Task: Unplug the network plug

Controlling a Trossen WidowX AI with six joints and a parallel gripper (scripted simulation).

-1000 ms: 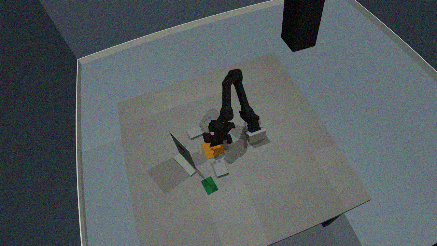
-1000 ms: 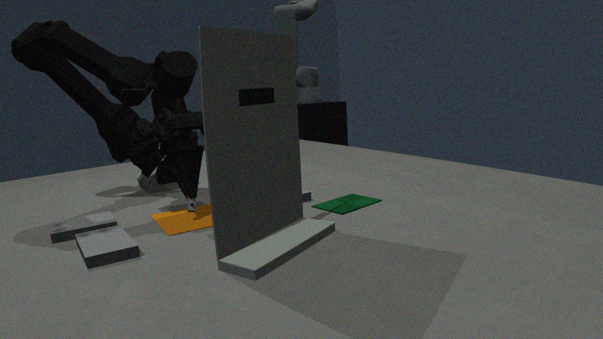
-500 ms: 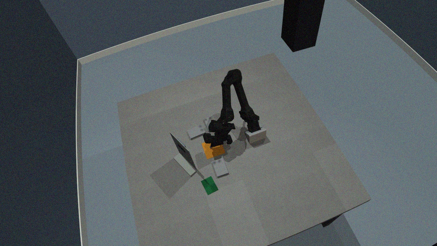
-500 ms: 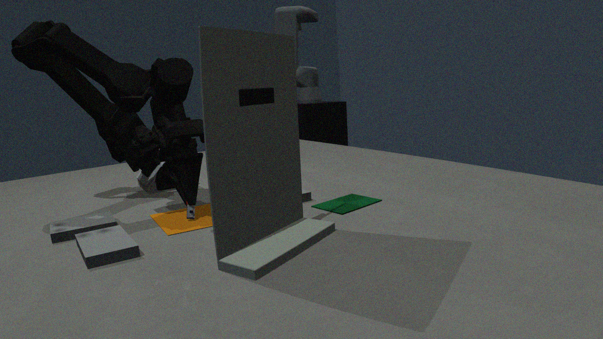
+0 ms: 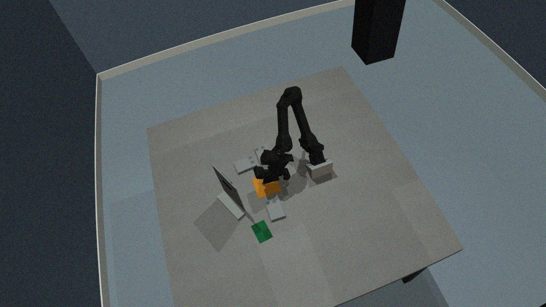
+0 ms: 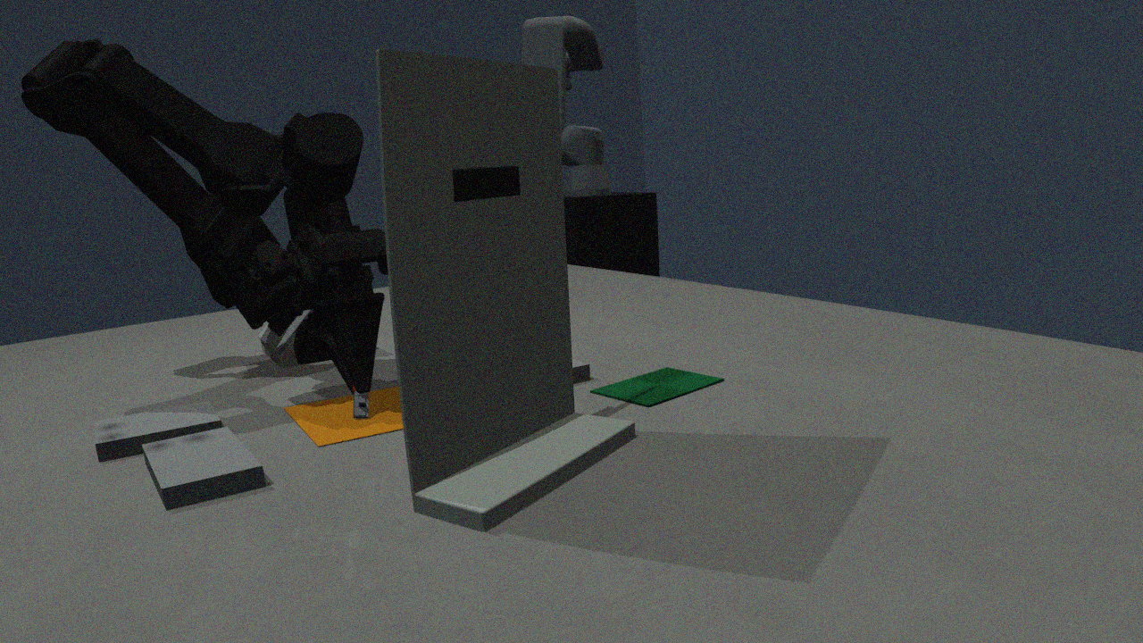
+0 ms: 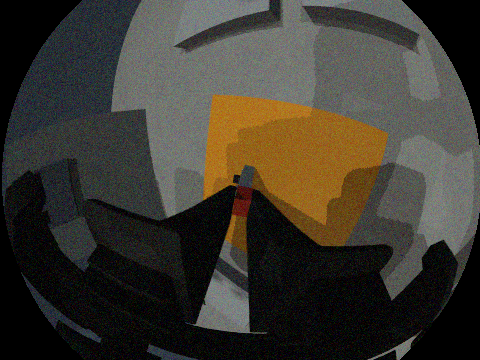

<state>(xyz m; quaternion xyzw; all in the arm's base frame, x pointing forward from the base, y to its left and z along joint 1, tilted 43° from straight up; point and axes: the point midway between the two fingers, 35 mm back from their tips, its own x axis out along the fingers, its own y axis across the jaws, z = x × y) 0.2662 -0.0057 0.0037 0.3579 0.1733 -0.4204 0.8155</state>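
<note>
My gripper tip is right at the network plug. From my gripper tip the other things lie so: green square 230 mm to the left, 90 mm ahead, 20 mm below; then orange square 20 mm below, 10 mm behind; then upright grey panel 170 mm ahead, 100 mm above, 40 mm to the left.
</note>
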